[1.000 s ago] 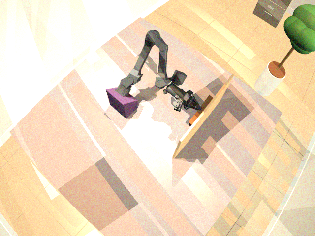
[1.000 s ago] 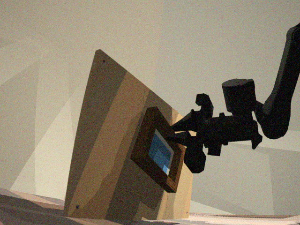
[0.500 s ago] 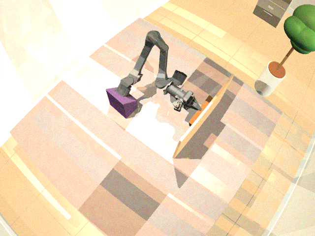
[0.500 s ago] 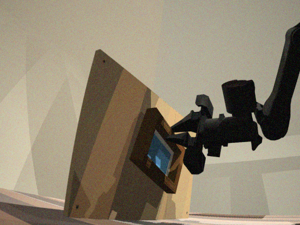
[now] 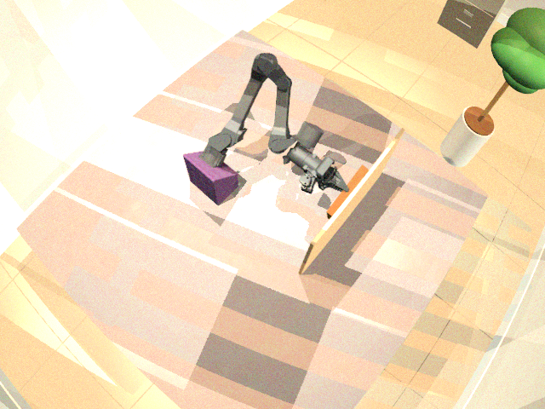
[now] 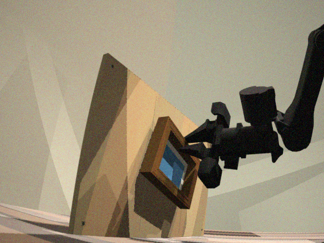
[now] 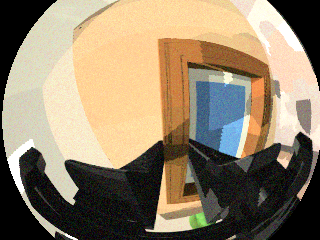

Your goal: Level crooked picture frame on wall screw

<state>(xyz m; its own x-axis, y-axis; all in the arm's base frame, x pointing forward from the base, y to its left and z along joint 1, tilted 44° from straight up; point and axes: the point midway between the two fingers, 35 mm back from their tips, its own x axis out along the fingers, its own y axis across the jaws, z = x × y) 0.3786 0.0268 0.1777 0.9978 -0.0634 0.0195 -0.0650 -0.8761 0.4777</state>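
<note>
Right now my gripper tip is 50 mm above the picture frame, 20 mm to the right of it and 10 mm short of it. The rest, counted from my gripper tip: wall panel (60 mm below, 20 mm ahead, 10 mm to the left).
</note>
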